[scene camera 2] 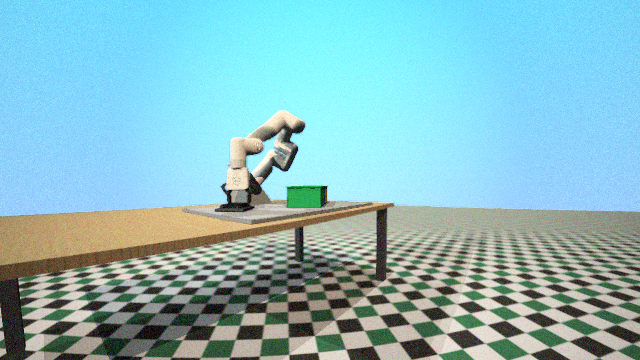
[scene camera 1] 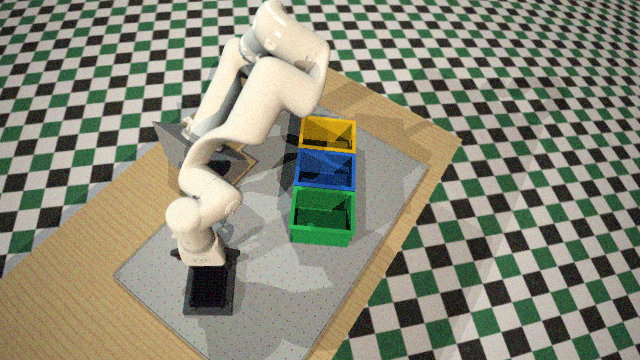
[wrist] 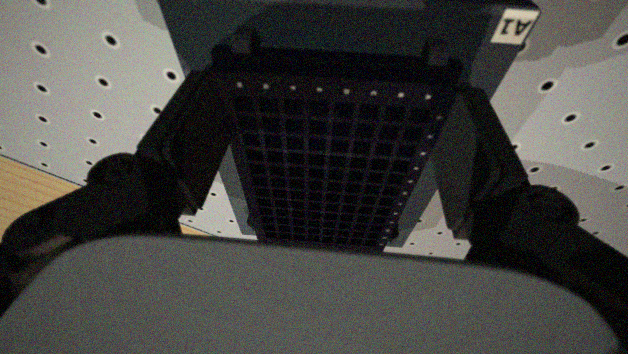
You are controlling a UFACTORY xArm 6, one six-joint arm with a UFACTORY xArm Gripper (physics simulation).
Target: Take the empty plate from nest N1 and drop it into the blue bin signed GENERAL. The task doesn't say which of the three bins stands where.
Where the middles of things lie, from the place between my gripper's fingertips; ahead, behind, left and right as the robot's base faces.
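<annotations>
There's a black plate (scene camera 1: pixel 209 283) here, and it's 30 mm to the right of my hand and 30 mm ahead of it.
</annotations>
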